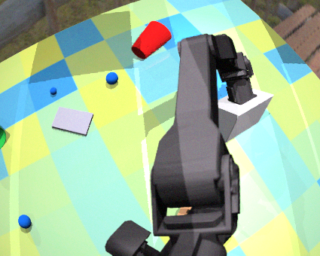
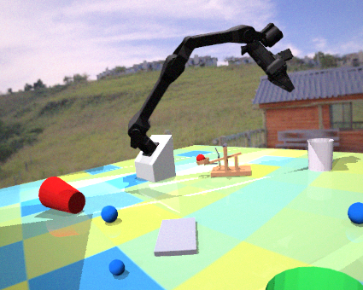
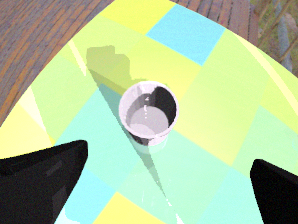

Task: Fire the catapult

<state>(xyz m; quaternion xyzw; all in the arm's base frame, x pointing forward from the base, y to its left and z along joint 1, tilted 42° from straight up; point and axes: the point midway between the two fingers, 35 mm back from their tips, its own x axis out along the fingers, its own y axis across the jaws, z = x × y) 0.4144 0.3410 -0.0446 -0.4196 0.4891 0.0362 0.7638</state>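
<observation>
The red ball is 28 cm behind my gripper tip, 21 cm below it and 18 cm to the right of it. Round my gripper tip: wooden catapult: 23 cm behind, 22 cm below, 13 cm to the right; then catapult frame: 21 cm behind, 19 cm below, 13 cm to the right; then mug: 24 cm below, 7 cm ahead, 6 cm to the left.
</observation>
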